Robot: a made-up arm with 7 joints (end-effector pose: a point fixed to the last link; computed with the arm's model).
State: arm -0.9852 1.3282 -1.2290 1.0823 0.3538 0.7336 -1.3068
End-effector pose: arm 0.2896 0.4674 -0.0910 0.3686 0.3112 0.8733 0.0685
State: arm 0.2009 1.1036 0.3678 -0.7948 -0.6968 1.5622 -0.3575
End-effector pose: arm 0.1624 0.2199 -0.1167 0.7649 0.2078 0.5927 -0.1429
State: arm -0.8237 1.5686 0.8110 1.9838 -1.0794 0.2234 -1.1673
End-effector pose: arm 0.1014 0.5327 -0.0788 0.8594 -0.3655 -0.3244 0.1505
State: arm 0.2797 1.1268 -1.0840 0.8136 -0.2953 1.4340 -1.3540
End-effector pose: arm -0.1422 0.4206 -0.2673 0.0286 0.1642 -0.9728 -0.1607
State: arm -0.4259 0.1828 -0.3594 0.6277 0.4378 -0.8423 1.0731
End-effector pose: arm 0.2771 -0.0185 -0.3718 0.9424 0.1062 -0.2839 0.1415
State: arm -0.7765 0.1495 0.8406 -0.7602 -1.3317 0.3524 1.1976
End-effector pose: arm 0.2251 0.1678 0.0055 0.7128 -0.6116 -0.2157 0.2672
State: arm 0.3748 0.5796 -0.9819 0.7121 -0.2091 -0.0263 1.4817
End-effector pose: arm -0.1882 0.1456 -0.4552 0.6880 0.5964 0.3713 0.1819
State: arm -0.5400 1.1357 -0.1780 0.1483 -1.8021 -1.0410 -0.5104
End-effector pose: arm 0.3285 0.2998 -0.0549 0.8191 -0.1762 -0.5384 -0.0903
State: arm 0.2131 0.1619 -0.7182 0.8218 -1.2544 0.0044 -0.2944
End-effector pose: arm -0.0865 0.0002 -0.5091 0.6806 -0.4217 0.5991 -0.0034
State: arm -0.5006 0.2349 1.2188 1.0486 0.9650 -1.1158 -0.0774
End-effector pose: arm 0.2223 0.2442 -0.3942 0.9518 0.2822 -0.0370 0.1146
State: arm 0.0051 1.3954 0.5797 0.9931 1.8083 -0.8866 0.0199
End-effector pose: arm 0.1191 0.5250 -0.0745 0.2626 0.7987 0.4321 -0.3262
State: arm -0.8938 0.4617 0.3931 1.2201 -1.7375 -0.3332 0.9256
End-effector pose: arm 0.3898 0.2548 -0.3062 0.3819 -0.6212 0.2006 0.6542
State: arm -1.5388 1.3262 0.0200 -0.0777 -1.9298 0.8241 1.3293
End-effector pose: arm 0.2416 0.1579 0.2665 0.9664 -0.1495 -0.0861 0.1904
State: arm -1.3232 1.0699 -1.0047 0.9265 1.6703 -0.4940 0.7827
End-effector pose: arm 0.4532 0.2820 -0.0844 0.1344 0.9129 -0.2824 -0.2623
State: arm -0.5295 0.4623 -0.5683 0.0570 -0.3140 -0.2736 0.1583
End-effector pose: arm 0.3210 -0.0083 -0.2506 0.9588 0.0579 -0.1355 -0.2430
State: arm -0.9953 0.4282 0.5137 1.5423 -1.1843 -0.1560 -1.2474
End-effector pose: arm 0.3868 0.2104 -0.3431 0.8249 -0.5076 -0.2187 -0.1183
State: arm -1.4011 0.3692 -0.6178 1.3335 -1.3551 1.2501 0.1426
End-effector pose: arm 0.4745 0.0327 -0.1956 0.7192 -0.1364 0.6766 -0.0803
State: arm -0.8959 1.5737 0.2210 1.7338 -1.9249 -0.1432 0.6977
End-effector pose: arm 0.0940 0.5579 0.0112 0.3433 -0.5058 -0.2292 0.7575
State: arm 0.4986 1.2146 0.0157 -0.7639 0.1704 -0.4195 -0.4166
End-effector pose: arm 0.1202 0.1446 -0.1443 0.6616 0.4638 -0.0787 -0.5840
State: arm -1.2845 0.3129 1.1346 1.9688 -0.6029 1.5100 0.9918
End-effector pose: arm 0.3789 -0.0231 -0.2640 0.3648 -0.1872 0.8998 -0.1494
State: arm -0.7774 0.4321 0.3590 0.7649 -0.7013 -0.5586 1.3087
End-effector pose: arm 0.4002 0.2425 -0.2199 0.5788 -0.3031 -0.0777 0.7530
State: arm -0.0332 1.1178 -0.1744 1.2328 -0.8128 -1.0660 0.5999
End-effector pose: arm 0.0857 0.4823 -0.2136 0.7756 0.3864 -0.0953 0.4901
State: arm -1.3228 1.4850 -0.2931 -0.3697 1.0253 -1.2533 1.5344
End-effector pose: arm 0.2542 0.1147 0.1348 0.1380 0.2629 -0.9119 -0.2834
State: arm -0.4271 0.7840 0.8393 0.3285 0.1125 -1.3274 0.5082
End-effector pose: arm 0.2201 0.3564 -0.0606 0.5791 0.3124 -0.6925 0.2956
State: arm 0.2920 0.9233 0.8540 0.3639 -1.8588 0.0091 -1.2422
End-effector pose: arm 0.0798 0.4756 -0.1301 0.8933 -0.2042 -0.3595 -0.1762
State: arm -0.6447 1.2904 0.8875 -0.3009 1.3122 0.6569 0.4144
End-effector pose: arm 0.1230 0.2955 0.2123 0.0925 0.5008 -0.2654 0.8187
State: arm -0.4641 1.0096 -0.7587 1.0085 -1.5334 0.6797 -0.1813
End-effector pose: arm 0.1969 0.3681 -0.3424 0.7371 -0.1938 0.6236 0.1735
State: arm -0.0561 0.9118 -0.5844 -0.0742 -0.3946 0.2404 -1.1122
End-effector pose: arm 0.1776 0.1601 -0.3375 0.6080 0.0242 0.4176 -0.6748
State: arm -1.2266 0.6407 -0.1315 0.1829 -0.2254 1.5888 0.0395
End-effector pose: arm 0.4404 0.1155 -0.0093 0.8968 0.1996 0.3821 0.0997
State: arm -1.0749 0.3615 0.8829 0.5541 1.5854 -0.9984 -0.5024
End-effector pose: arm 0.4352 0.2114 -0.0948 0.6768 0.7130 -0.1024 -0.1521
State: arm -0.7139 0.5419 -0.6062 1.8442 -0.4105 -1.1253 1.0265
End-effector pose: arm 0.2452 0.2856 -0.3710 0.8143 0.3538 -0.0714 0.4546
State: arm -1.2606 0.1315 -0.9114 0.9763 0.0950 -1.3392 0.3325
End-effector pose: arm 0.4012 -0.1556 -0.1749 0.6969 0.0875 -0.5514 -0.4501
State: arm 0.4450 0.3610 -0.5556 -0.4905 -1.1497 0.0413 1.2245
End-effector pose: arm 0.0487 -0.0099 -0.3003 0.7440 -0.2497 0.5214 0.3349
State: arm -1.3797 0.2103 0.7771 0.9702 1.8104 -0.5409 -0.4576
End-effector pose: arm 0.5262 0.0776 -0.0848 0.7246 0.6554 -0.0081 -0.2130
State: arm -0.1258 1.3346 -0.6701 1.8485 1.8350 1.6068 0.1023
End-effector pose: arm 0.0255 0.5055 -0.0417 0.6954 -0.6894 -0.1878 -0.0764
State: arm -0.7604 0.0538 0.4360 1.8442 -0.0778 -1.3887 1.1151
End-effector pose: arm 0.2454 0.0377 -0.4365 0.7626 -0.0676 0.0274 0.6428
